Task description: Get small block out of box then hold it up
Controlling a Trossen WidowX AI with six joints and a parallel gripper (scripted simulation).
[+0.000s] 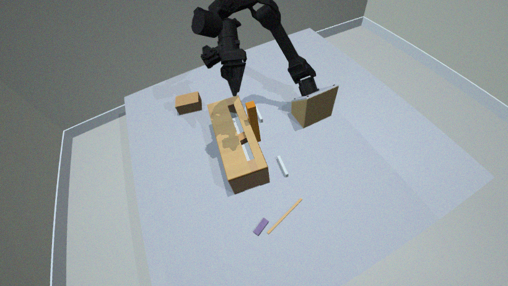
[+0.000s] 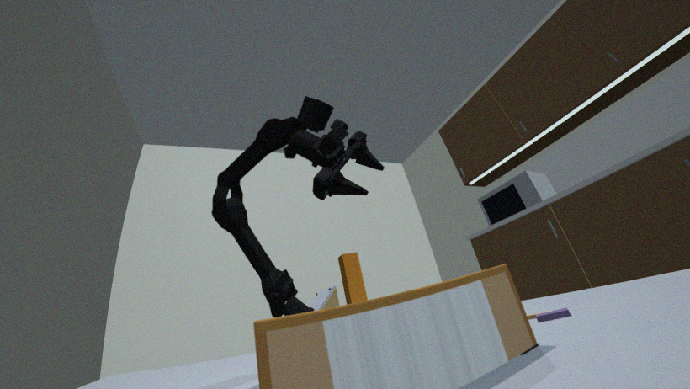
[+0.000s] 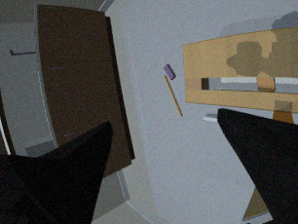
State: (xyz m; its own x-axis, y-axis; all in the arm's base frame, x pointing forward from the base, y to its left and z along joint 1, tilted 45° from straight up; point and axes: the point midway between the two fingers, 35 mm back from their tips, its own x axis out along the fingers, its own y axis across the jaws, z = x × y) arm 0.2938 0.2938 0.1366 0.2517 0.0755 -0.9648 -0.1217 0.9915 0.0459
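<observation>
Now: the small brown block 270 mm below my gripper tip, 40 mm to the right of it and 10 mm ahead of it. From my gripper tip the other things lie so: purple block 350 mm below, 290 mm to the left, 50 mm ahead; then small tan box 410 mm to the right, 330 mm below, 200 mm ahead.
</observation>
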